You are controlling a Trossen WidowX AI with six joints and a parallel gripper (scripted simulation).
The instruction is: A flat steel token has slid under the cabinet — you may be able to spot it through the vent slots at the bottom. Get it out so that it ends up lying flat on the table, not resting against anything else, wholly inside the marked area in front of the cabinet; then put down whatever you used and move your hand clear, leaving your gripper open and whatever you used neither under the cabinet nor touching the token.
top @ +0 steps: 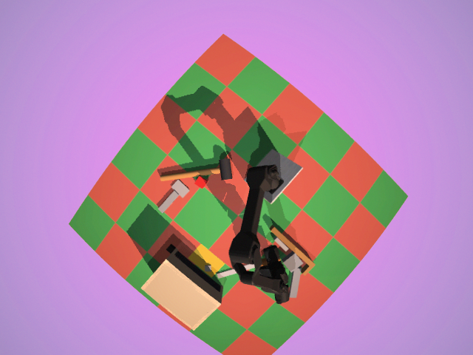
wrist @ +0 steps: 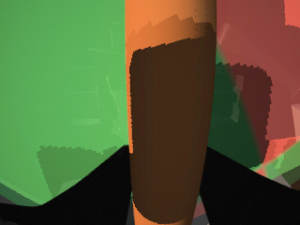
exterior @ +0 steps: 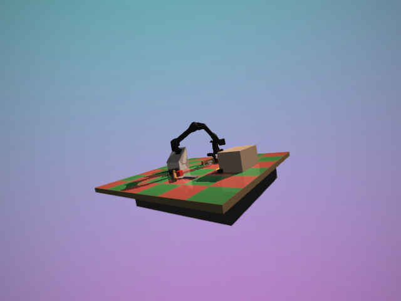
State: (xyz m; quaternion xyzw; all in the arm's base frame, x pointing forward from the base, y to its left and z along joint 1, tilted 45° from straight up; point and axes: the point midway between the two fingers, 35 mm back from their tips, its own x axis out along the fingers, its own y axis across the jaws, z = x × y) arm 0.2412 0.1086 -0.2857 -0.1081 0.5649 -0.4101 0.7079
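Now: gripper tip 8 cm past the pale bar and 3 cm to the left of it. The rest, counted from my gripper tip: grey block 6 cm behind, 7 cm to the left, 1 cm above; grey bar 1 cm ahead, 17 cm to the left; grey token 25 cm ahead, 19 cm to the right.
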